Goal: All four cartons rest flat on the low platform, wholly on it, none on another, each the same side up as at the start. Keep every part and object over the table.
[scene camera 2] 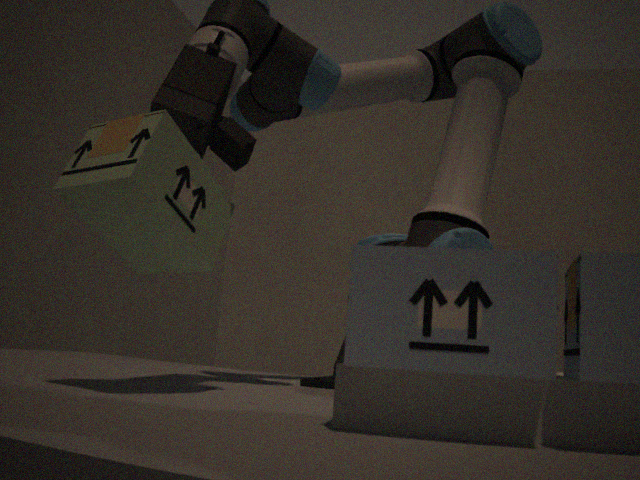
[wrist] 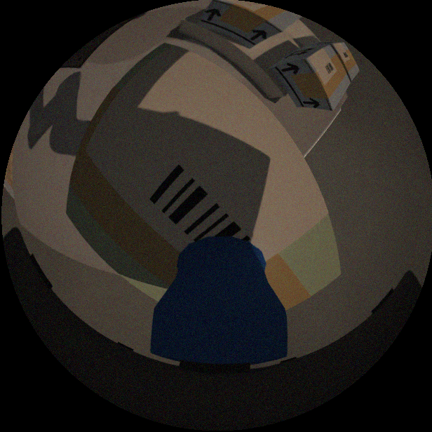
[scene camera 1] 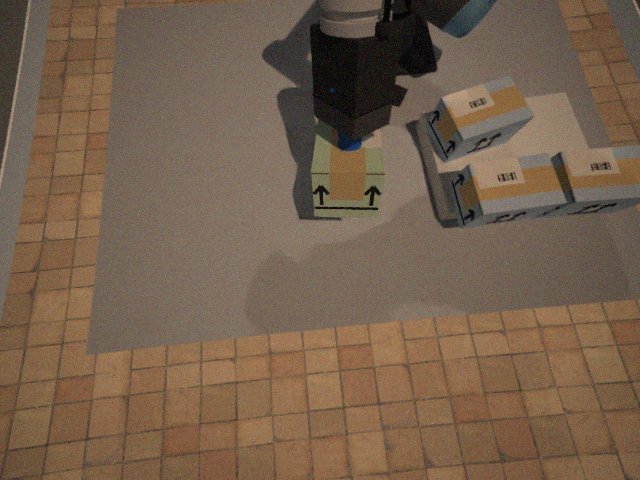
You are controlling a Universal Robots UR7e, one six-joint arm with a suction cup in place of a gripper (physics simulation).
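Places are measured from the arm's base along level axes (x ahead, y left, z up), in centimetres.
Where they show: hand at its tool point: (scene camera 1: 349, 151).
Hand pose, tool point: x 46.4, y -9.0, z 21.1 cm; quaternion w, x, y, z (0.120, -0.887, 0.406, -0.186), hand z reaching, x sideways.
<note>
Each offset is from my tool point to the top centre of the thing. Level surfaces: height alone.
My gripper, a blue suction cup (scene camera 1: 349, 143) (wrist: 220, 290), is on the labelled top of the green carton (scene camera 1: 347, 180) (scene camera 2: 111, 206) (wrist: 300, 190) and holds it in the air, tilted, left of the platform. The cup is hidden in scene camera 2. The low platform @[dx -12.9, dy +35.3, dz -17.3 cm] (scene camera 1: 553, 124) (scene camera 2: 434, 408) (wrist: 230, 55) bears three blue cartons. One blue carton @[dx -16.2, dy +26.2, dz -8.8 cm] (scene camera 1: 485, 118) (wrist: 240, 22) stands at its back left. Another blue carton @[dx -0.8, dy +30.0, dz -8.8 cm] (scene camera 1: 522, 186) (scene camera 2: 382, 310) (wrist: 325, 75) stands at the front left. The third blue carton @[dx -3.5, dy +45.8, dz -8.8 cm] (scene camera 1: 604, 175) (scene camera 2: 610, 310) (wrist: 346, 52) stands to its right, across a narrow gap.
The grey table @[dz -22.1 cm] (scene camera 1: 196, 155) (scene camera 2: 268, 408) lies under the held carton, with a dark shadow on it. Its front edge borders the tiled floor (scene camera 1: 320, 413). The arm's pale upright link (scene camera 2: 467, 144) rises behind the front-left blue carton in scene camera 2.
</note>
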